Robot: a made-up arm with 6 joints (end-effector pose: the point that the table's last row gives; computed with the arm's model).
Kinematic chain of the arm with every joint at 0, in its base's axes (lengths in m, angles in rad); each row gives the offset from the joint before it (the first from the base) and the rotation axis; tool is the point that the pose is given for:
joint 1: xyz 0 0 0.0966 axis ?
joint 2: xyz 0 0.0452 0 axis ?
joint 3: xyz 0 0 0.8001 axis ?
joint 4: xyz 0 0 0.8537 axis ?
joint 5: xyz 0 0 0 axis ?
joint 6: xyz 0 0 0.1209 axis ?
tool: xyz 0 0 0
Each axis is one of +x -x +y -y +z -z.
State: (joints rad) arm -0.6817 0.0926 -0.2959 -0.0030 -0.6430 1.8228
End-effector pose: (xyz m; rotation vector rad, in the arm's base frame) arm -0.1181 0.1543 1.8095 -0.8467 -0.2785 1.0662
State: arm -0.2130 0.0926 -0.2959 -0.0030 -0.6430 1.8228
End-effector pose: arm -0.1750 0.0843 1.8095 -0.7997 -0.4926 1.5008
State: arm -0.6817 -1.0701 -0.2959 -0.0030 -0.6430 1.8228
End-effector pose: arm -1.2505 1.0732 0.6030 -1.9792 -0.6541 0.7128
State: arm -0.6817 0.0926 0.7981 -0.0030 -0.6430 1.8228
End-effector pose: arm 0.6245 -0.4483 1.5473 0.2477 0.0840 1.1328
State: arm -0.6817 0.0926 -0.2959 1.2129 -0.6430 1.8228
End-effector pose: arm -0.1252 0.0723 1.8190 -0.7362 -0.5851 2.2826
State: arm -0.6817 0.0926 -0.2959 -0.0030 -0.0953 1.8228
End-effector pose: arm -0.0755 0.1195 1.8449 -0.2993 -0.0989 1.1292
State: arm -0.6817 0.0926 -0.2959 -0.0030 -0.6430 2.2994
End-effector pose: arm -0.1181 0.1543 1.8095 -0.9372 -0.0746 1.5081
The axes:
joint 1: +z
joint 2: +y
joint 3: +y
joint 4: +z
joint 5: +y
joint 6: +z

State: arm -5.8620 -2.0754 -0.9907 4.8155 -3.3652 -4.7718
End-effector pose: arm -0.6999 -0.2932 -1.0237 -0.1657 0.2878 -2.8739
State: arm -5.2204 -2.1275 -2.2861 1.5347 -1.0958 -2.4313
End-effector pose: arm 0.1471 0.1362 -0.5900 -0.9179 1.4956 -0.8833
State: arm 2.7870 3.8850 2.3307 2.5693 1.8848 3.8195
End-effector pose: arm 0.6126 -0.3414 0.3156 1.7335 -1.7474 1.6654
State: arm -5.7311 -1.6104 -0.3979 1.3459 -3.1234 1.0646
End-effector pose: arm -1.2683 -0.7307 -0.2460 -0.4470 1.0491 0.2308
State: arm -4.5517 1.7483 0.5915 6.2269 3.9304 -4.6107
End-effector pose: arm -0.2733 1.3733 -0.5176 0.0571 0.0203 -2.8392
